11 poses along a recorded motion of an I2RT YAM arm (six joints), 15 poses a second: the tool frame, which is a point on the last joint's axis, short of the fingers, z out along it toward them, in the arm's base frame.
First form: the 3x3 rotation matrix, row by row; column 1 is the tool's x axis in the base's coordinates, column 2 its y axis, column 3 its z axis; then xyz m. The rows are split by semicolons.
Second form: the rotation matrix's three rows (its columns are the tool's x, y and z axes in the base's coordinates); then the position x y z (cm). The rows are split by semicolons. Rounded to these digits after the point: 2 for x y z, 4 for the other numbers.
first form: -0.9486 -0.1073 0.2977; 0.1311 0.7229 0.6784; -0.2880 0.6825 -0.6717; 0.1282 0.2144 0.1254
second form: -0.9486 -0.1073 0.2977; 0.1311 0.7229 0.6784; -0.2880 0.6825 -0.6717; 12.82 21.44 12.54
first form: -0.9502 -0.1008 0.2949; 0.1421 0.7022 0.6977; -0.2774 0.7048 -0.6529; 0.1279 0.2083 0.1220
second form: -0.9502 -0.1008 0.2949; 0.1421 0.7022 0.6977; -0.2774 0.7048 -0.6529; 12.79 20.83 12.20
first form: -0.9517 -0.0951 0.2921; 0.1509 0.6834 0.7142; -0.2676 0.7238 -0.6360; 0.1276 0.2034 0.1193
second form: -0.9517 -0.0951 0.2921; 0.1509 0.6834 0.7142; -0.2676 0.7238 -0.6360; 12.76 20.34 11.93
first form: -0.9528 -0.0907 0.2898; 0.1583 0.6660 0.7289; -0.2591 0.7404 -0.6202; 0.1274 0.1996 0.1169
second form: -0.9528 -0.0907 0.2898; 0.1583 0.6660 0.7289; -0.2591 0.7404 -0.6202; 12.74 19.96 11.69
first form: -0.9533 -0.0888 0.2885; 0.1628 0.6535 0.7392; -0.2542 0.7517 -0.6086; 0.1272 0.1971 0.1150
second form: -0.9533 -0.0888 0.2885; 0.1628 0.6535 0.7392; -0.2542 0.7517 -0.6086; 12.72 19.71 11.50
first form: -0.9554 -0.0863 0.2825; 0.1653 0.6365 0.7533; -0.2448 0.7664 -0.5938; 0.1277 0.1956 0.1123
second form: -0.9554 -0.0863 0.2825; 0.1653 0.6365 0.7533; -0.2448 0.7664 -0.5938; 12.77 19.56 11.23
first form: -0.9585 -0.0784 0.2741; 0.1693 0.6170 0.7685; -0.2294 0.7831 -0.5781; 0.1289 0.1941 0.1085
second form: -0.9585 -0.0784 0.2741; 0.1693 0.6170 0.7685; -0.2294 0.7831 -0.5781; 12.89 19.41 10.85
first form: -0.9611 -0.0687 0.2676; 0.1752 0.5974 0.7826; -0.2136 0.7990 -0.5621; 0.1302 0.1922 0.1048
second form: -0.9611 -0.0687 0.2676; 0.1752 0.5974 0.7826; -0.2136 0.7990 -0.5621; 13.02 19.22 10.48
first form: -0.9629 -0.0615 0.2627; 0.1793 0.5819 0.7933; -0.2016 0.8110 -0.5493; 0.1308 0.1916 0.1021
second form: -0.9629 -0.0615 0.2627; 0.1793 0.5819 0.7933; -0.2016 0.8110 -0.5493; 13.08 19.16 10.21
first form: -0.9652 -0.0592 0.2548; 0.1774 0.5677 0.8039; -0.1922 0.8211 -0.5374; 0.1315 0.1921 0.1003
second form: -0.9652 -0.0592 0.2548; 0.1774 0.5677 0.8039; -0.1922 0.8211 -0.5374; 13.15 19.21 10.03
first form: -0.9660 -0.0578 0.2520; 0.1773 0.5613 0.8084; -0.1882 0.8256 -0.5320; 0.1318 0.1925 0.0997
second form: -0.9660 -0.0578 0.2520; 0.1773 0.5613 0.8084; -0.1882 0.8256 -0.5320; 13.18 19.25 9.97
